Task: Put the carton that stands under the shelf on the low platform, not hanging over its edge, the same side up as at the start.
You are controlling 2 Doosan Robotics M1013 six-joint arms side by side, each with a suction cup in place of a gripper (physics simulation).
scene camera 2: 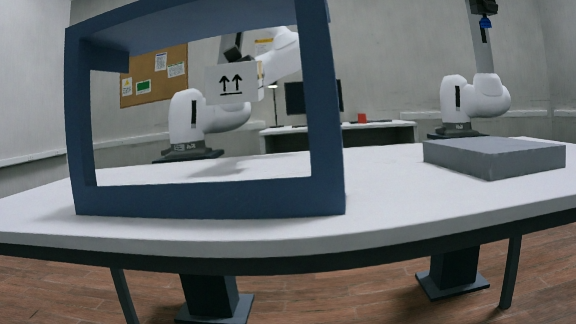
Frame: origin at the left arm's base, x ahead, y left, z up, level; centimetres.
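Where they show: left end effector, tool point: (pixel 486 27); left arm's base, origin of the base link: (pixel 457 134); right arm's base, origin of the base link: (pixel 188 155).
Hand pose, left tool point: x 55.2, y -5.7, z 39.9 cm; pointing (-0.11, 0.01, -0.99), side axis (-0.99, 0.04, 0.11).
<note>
Things, the pixels of their top centre, and the offset from my left tool point. "*": a spot on its surface instead. Level surfaces: height alone.
- carton, middle of its top: (pixel 233 60) dy -81.2, dx +8.3, dz -11.7 cm
- blue shelf, surface spot: (pixel 210 201) * dy -77.4, dx +58.0, dz -37.4 cm
- low grey platform, middle of its top: (pixel 490 142) dy -23.1, dx +34.3, dz -35.1 cm
- shelf's right post, surface spot: (pixel 322 115) * dy -62.2, dx +59.5, dz -27.6 cm
- white table, its level: dz -39.9 cm
The carton (pixel 231 82) is a white box with two black arrows that point up and a tan tape strip at its right edge. It hangs upright in the air, well above the table, and is seen through the opening of the blue shelf (pixel 210 201). My right gripper (pixel 243 59) is at the carton's top and holds it; the cup itself is hidden. My left gripper (pixel 485 23), a blue suction cup, is high at the upper right with nothing on it. The low grey platform (pixel 525 162) lies on the table at the right.
The shelf's right post (pixel 322 115) stands between the carton and the platform in the picture. The carton's shadow falls on the white table (pixel 400 200) behind the shelf. A desk (pixel 370 131) with a monitor (pixel 295 97) and a red cup (pixel 362 118) stands farther back.
</note>
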